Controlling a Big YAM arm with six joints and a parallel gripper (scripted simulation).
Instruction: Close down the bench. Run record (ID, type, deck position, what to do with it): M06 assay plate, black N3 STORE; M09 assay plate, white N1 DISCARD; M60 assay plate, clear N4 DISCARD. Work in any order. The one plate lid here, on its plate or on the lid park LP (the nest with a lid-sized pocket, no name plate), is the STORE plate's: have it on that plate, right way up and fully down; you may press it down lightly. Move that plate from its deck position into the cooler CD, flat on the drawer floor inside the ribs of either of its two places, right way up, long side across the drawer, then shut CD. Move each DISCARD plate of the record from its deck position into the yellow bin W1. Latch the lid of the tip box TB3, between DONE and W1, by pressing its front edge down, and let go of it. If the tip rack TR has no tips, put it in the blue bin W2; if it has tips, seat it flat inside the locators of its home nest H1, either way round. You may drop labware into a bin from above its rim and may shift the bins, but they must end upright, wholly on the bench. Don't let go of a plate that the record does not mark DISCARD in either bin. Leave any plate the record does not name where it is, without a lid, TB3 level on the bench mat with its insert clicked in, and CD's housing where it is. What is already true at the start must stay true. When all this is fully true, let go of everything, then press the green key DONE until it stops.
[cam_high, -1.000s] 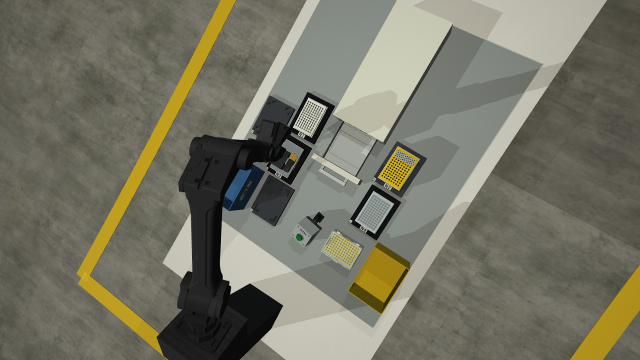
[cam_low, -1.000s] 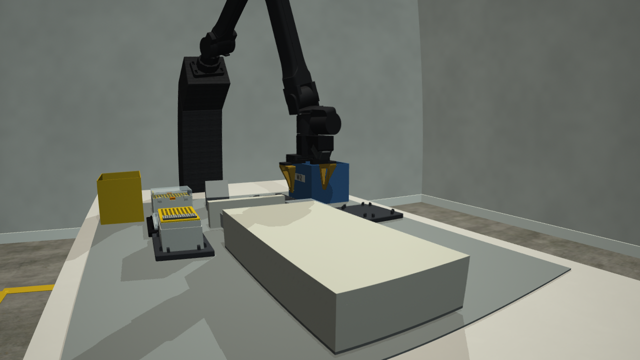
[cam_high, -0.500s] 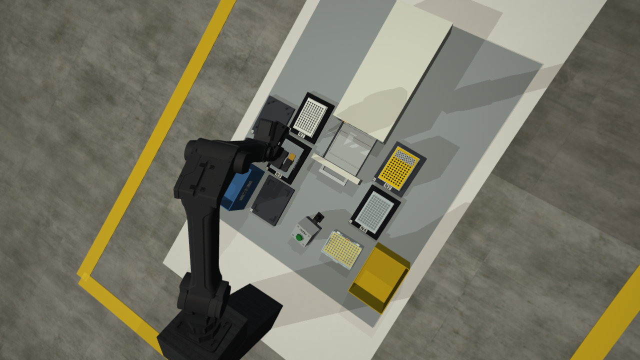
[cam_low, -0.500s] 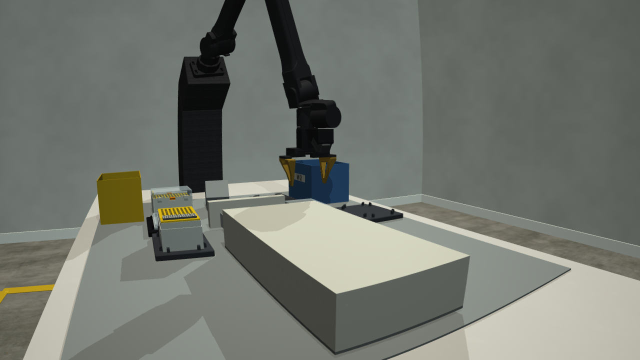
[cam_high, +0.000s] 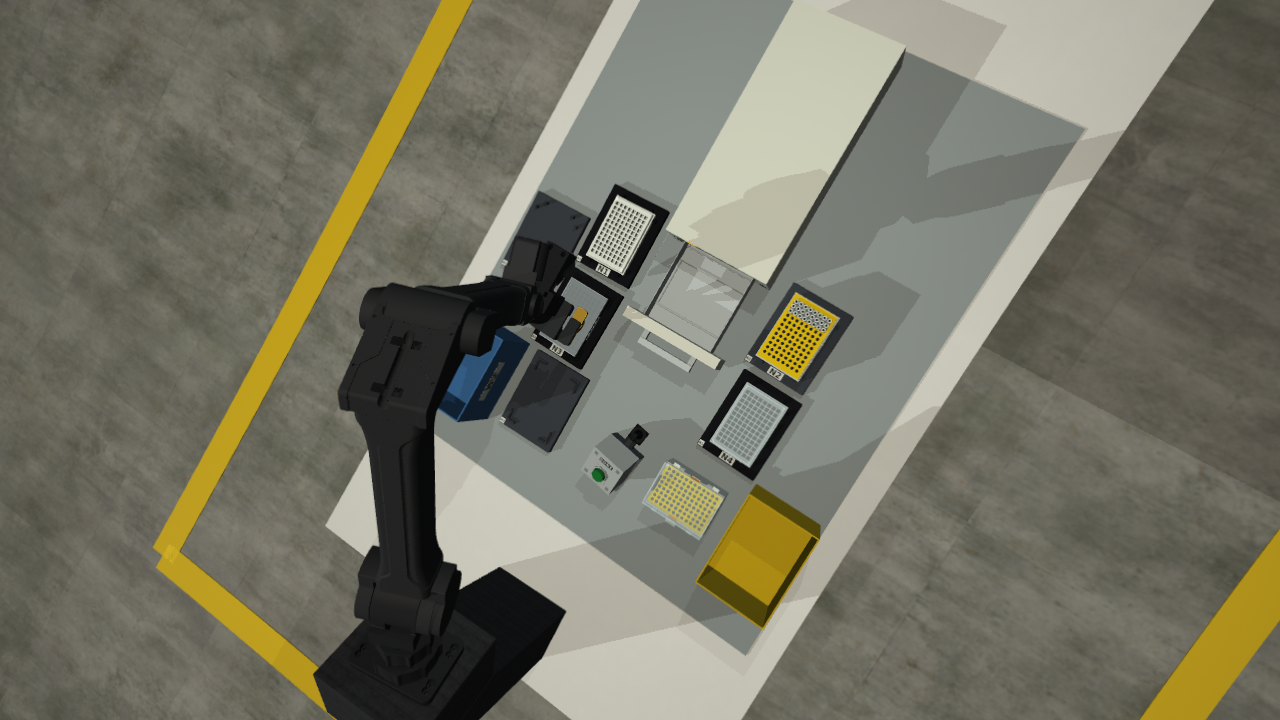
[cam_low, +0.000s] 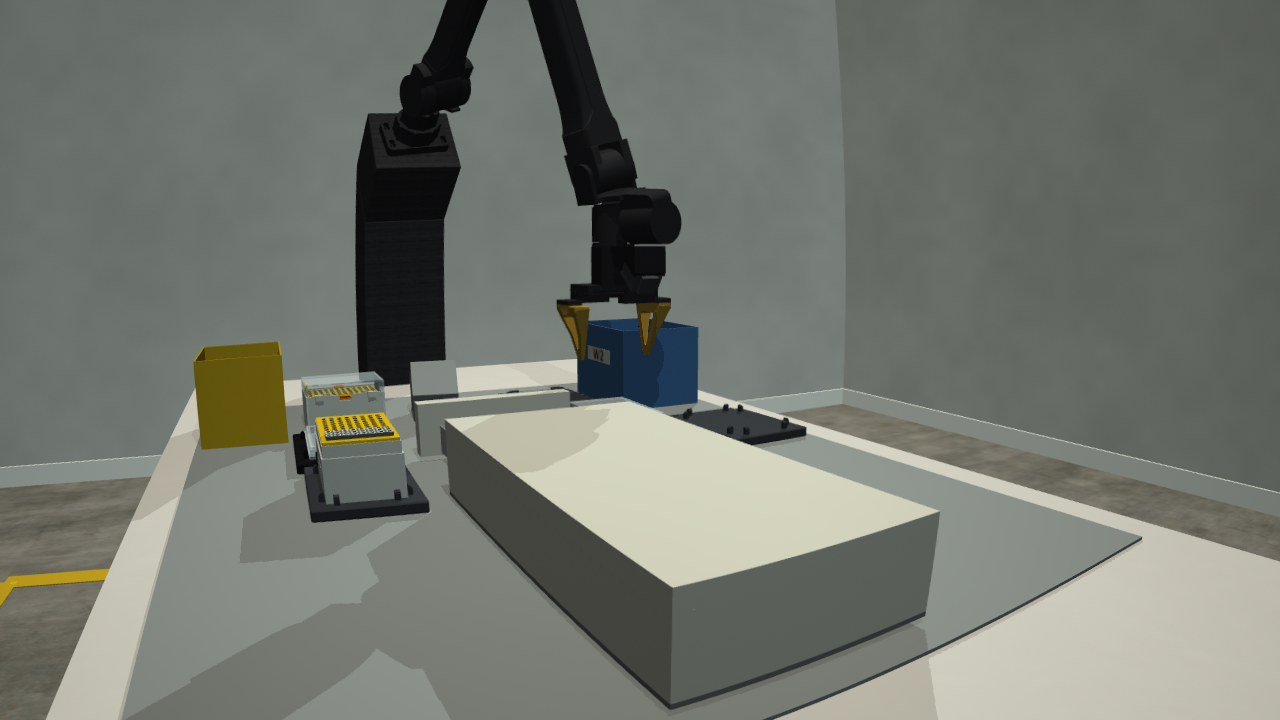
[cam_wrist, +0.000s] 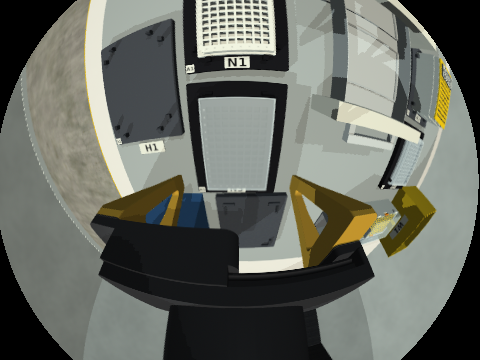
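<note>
Now: the clear plate lid 80 mm below my hand. The rest, counted from my hand: nest N3 (100 mm below); home nest H1 (120 mm ahead, 110 mm to the left, 100 mm below); black plate (90 mm below).
</note>
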